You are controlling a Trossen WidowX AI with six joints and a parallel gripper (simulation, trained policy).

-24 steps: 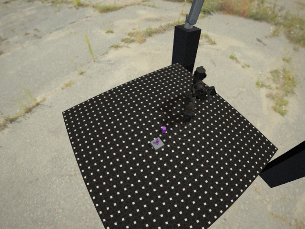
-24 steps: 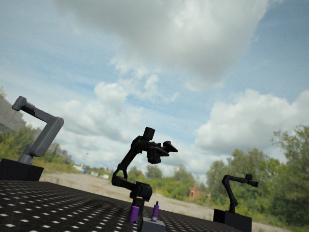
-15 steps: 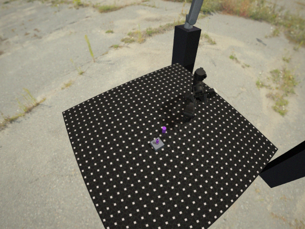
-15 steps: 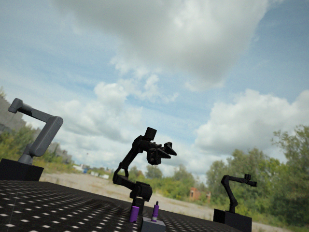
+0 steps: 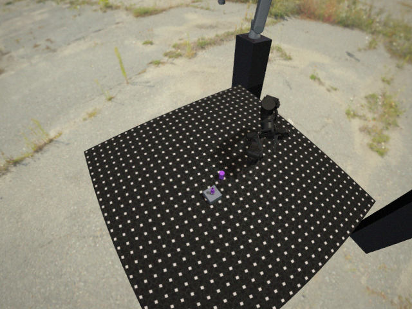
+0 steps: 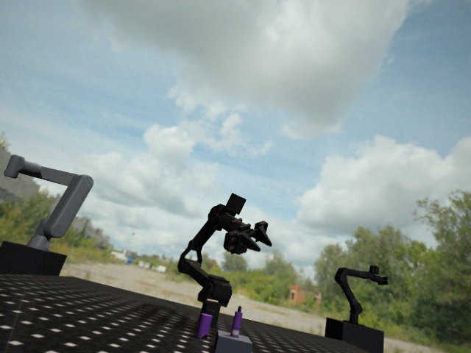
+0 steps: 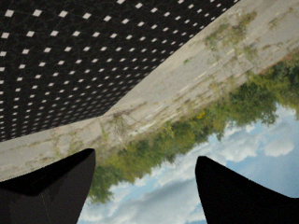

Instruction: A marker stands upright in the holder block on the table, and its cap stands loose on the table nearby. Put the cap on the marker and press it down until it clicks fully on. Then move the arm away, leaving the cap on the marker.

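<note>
The purple cap is 140 mm ahead of my gripper tip, 140 mm to the right of it and 230 mm below it. From my gripper tip the other things lie so: grey holder block (240 mm ahead, 70 mm to the right, 240 mm below).
</note>
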